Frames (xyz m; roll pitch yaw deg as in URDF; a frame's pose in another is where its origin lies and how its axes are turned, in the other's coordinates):
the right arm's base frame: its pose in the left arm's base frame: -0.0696 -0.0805 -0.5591 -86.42 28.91 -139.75
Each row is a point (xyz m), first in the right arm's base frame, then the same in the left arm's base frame.
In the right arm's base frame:
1: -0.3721 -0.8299 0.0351
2: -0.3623 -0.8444 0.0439
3: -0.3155 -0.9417 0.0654
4: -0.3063 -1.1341 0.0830
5: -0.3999 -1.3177 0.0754
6: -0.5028 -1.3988 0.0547
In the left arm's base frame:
1: -0.1383 -0.1166 0.3478
2: -0.1453 -0.1329 0.3562
3: -0.2029 -0.2018 0.4197
4: -0.2767 -0.2716 0.5843
5: -0.2939 -0.2612 0.7896
6: -0.2712 -0.2083 0.9091

